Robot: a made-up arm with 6 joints.
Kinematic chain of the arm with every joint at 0, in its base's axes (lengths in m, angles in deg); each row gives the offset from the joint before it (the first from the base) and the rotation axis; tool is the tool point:
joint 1: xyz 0 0 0.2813 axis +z
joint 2: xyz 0 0 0 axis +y
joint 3: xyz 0 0 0.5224 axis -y
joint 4: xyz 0 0 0 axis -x
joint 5: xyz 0.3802 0 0 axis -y
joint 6: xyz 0 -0.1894 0 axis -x
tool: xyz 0 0 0
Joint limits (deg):
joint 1: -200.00..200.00
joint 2: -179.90..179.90
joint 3: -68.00..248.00
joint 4: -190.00..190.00
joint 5: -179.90..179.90
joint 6: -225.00..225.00
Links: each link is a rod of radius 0.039 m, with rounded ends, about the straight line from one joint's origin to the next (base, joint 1, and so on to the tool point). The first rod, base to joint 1, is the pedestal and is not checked.
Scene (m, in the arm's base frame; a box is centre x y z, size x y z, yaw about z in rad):
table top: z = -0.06
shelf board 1: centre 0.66 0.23 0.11 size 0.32 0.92 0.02 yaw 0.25
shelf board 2: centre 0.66 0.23 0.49 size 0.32 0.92 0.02 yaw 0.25
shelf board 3: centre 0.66 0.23 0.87 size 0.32 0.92 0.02 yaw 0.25
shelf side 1: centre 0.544 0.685 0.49 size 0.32 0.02 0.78 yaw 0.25
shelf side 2: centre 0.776 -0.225 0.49 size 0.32 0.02 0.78 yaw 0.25
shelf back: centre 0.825 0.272 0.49 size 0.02 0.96 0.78 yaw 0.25
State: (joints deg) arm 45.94 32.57 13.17 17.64 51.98 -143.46
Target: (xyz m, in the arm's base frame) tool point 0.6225 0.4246 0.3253
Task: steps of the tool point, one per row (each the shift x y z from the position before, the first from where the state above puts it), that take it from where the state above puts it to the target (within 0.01 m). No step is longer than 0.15 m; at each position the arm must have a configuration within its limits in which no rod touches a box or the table.
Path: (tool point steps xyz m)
1: -0.0914 -0.0019 0.0124
2: -0.0870 -0.0226 0.0001
3: -0.0776 -0.0409 -0.0125
4: 0.0071 0.0479 -0.1124
5: -0.0062 0.0206 -0.1105
6: -0.0159 -0.0046 -0.1012
7: 0.0938 0.0544 -0.0076
8: 0.1046 0.0268 0.0004
9: 0.1072 -0.0031 0.0071

